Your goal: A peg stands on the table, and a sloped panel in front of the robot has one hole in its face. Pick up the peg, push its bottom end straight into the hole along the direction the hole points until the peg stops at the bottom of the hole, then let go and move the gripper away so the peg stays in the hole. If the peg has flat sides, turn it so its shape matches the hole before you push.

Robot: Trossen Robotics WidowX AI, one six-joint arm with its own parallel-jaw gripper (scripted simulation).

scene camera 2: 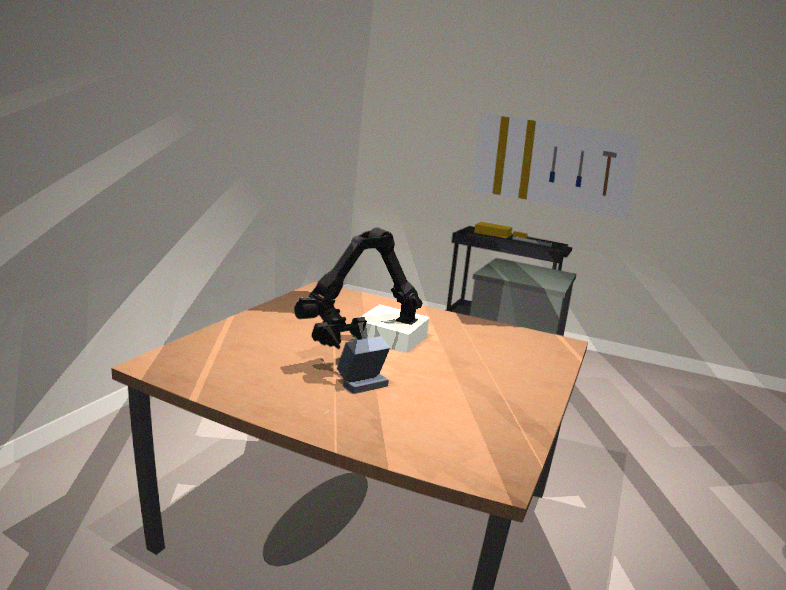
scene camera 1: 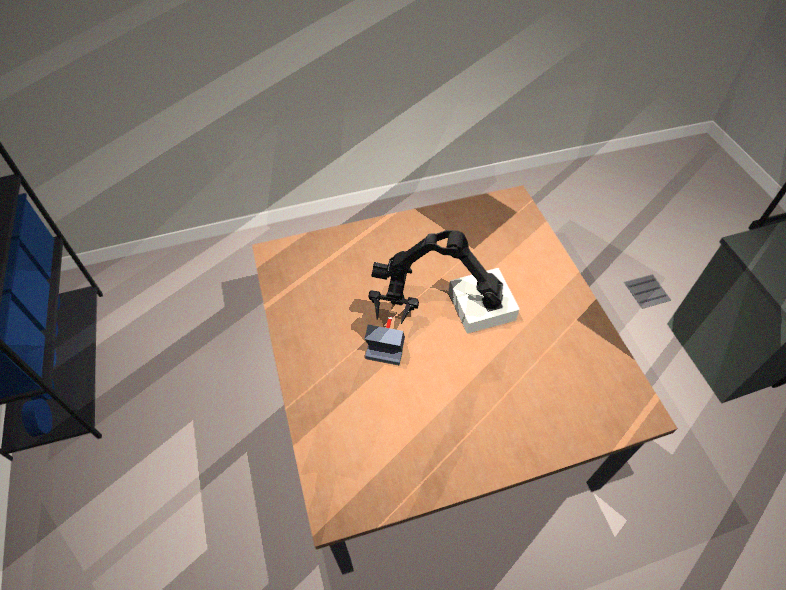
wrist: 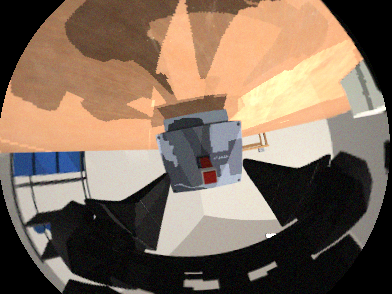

My gripper shows in scene camera 2, in scene camera 1 and in the wrist view [206, 170]. One and the same spot on my gripper: [scene camera 1: 395, 294] is [scene camera 2: 341, 318]. One and the same spot on a grey-blue sloped panel: [scene camera 1: 383, 337] is [scene camera 2: 370, 347].
